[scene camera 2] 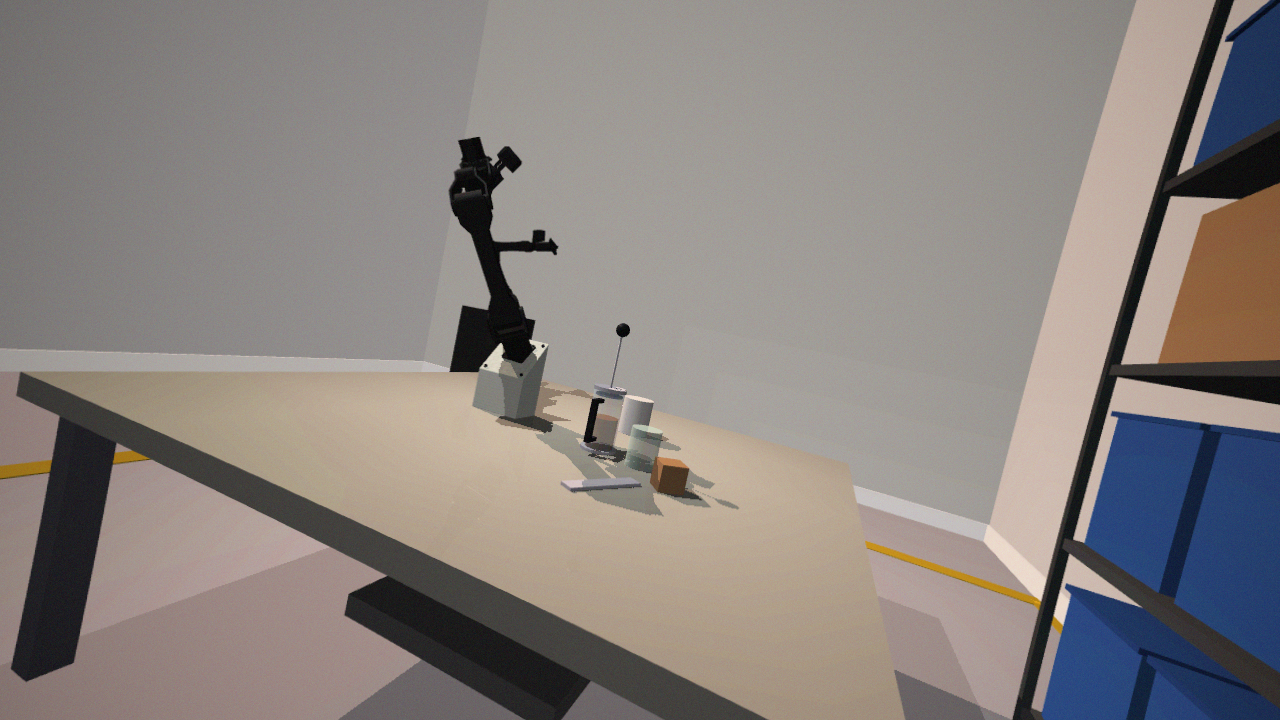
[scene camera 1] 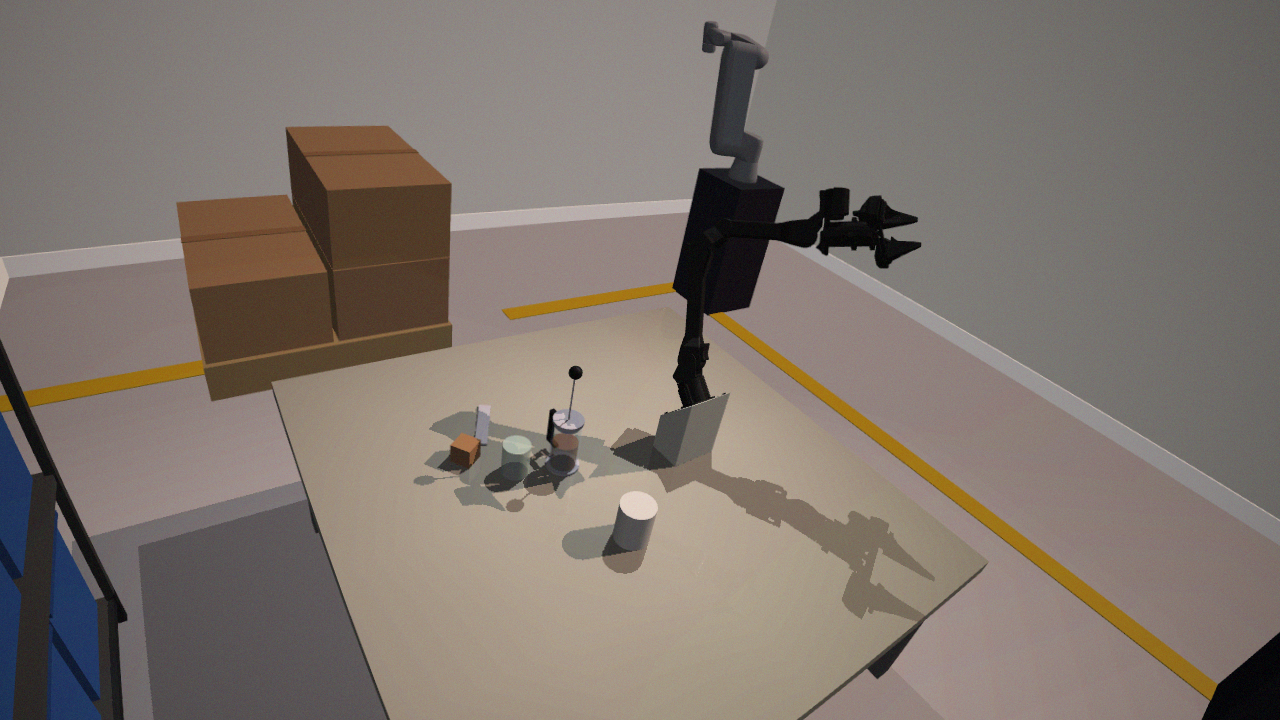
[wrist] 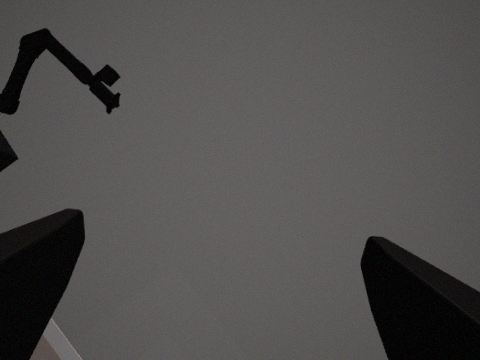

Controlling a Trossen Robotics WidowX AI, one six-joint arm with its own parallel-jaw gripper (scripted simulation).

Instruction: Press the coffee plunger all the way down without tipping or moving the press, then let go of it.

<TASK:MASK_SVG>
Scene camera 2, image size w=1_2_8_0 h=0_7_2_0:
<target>glass coffee press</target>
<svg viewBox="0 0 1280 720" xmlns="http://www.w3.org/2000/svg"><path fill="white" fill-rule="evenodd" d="M625 323L619 324L616 328L616 332L621 338L611 385L594 385L595 389L584 440L580 443L580 447L583 450L594 454L616 454L614 446L627 390L612 385L622 337L626 337L630 333L630 328Z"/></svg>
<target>brown cube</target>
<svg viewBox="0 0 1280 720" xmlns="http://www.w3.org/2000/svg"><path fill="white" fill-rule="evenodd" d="M655 456L650 478L652 486L657 492L683 495L689 468L681 460Z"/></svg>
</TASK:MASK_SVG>
